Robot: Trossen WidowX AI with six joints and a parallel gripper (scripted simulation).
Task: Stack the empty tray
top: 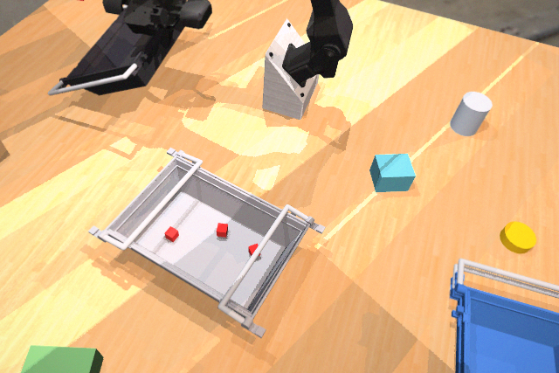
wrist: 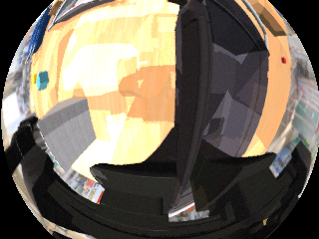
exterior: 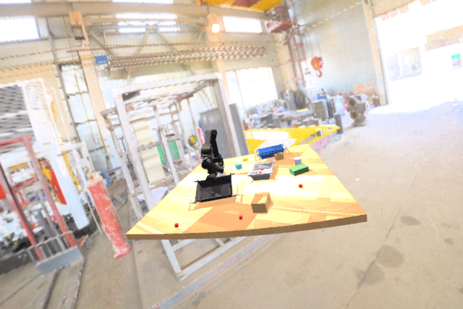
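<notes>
My gripper tip is 80 mm to the left of the black tray. Also, from my gripper tip: green block (610 mm ahead, 90 mm to the left, 70 mm below); then cyan block (470 mm to the left, 140 mm ahead, 60 mm below); then small red cube (310 mm to the right, 210 mm behind, 80 mm below).
</notes>
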